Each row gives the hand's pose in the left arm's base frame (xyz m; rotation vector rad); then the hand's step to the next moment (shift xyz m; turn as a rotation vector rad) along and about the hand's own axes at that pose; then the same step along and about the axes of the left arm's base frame.
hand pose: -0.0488 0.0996 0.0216 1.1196 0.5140 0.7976
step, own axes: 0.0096 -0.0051 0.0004 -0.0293 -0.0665 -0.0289
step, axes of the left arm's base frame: 0.0078 0.0062 -0.0044 -0.0191 -0.0200 -0.0731
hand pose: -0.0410 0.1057 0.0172 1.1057 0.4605 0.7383
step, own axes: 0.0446 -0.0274 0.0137 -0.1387 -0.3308 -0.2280
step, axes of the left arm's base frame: 0.0478 0.0171 -0.0188 -0.1466 -0.0412 -0.3968
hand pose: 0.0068 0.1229 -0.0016 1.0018 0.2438 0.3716
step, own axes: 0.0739 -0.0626 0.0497 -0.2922 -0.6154 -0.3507
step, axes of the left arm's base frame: 0.0975 -0.0382 -0.0298 -0.2768 -0.1475 -0.6991
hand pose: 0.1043 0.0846 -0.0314 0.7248 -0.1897 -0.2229
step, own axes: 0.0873 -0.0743 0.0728 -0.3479 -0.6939 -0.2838
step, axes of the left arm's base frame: 0.0556 -0.1233 0.0116 -0.3575 -0.2321 -0.7081
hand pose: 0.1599 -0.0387 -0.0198 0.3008 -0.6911 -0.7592
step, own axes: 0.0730 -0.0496 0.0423 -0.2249 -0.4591 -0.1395
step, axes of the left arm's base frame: -0.0165 -0.0873 0.0411 -0.2662 -0.1577 -0.4302
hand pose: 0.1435 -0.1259 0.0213 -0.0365 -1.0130 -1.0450
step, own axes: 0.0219 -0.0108 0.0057 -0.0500 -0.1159 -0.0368
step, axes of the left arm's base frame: -0.0092 -0.0185 0.0142 -0.0653 -0.0453 -0.1047
